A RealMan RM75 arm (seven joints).
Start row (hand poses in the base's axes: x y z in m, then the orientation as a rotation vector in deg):
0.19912, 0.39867, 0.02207, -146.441, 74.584, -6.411
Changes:
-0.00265, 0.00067, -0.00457, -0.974, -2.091, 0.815
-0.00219, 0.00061, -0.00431, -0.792, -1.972, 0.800
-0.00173, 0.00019, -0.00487, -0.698, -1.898, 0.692
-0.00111, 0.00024, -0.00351, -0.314, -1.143, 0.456
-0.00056, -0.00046, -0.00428, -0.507, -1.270, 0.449
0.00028, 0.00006, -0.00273, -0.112, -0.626, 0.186
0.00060, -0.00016, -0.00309, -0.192, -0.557, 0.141
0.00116, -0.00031, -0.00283, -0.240, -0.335, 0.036
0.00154, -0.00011, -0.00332, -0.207, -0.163, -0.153
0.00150, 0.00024, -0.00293, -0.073, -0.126, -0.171
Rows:
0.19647, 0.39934, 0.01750, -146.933, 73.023, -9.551
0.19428, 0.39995, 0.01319, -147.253, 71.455, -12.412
0.19255, 0.40014, 0.00832, -147.413, 70.014, -15.127
0.19144, 0.40038, 0.00481, -147.418, 69.067, -16.676
0.19088, 0.39992, 0.00053, -147.508, 68.109, -18.511
0.19116, 0.39998, -0.00220, -147.409, 67.662, -19.328
0.19176, 0.39982, -0.00529, -147.384, 67.307, -20.121
0.19292, 0.39951, -0.00812, -147.449, 67.172, -20.693
0.19446, 0.39940, -0.01144, -147.472, 67.343, -21.070
0.19596, 0.39964, -0.01437, -147.389, 67.535, -21.314

